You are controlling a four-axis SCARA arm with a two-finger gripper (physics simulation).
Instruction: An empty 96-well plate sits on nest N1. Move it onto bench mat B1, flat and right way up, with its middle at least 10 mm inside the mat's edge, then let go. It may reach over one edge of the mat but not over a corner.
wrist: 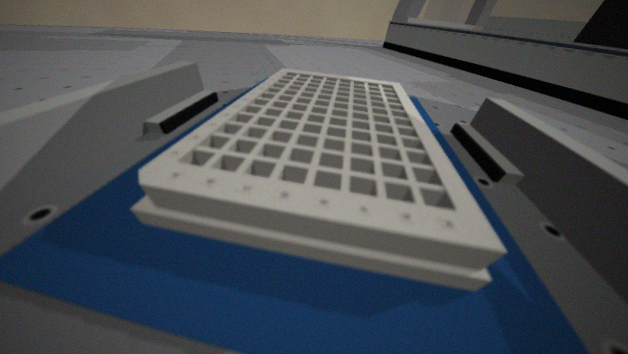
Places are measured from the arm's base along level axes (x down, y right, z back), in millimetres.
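Where they show: gripper, fingertip midpoint: (332,97).
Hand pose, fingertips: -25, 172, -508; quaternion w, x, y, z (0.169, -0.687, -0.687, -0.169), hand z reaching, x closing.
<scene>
After its pixels a point has its place, as x, y, z.
The white 96-well plate (320,232) @(-24, 134, -428) lies flat and right way up on the blue bench mat (210,310) in the wrist view. Blue mat shows along both long sides of the plate and in front of its near end. The mat around the plate's far end is mostly hidden. My gripper (332,97) @(-25, 172, -508) is open. One finger with a black pad stands to the left of the plate and the other to the right, each with a gap to the plate's side. Nest N1 cannot be made out in this view.
The grey bench top (225,57) @(-13, 113, -693) with small dark holes surrounds the mat. A long grey raised structure (500,52) @(-43, 450, -600) with a black lower edge and uprights stands at the back right. A beige wall (200,15) is behind.
</scene>
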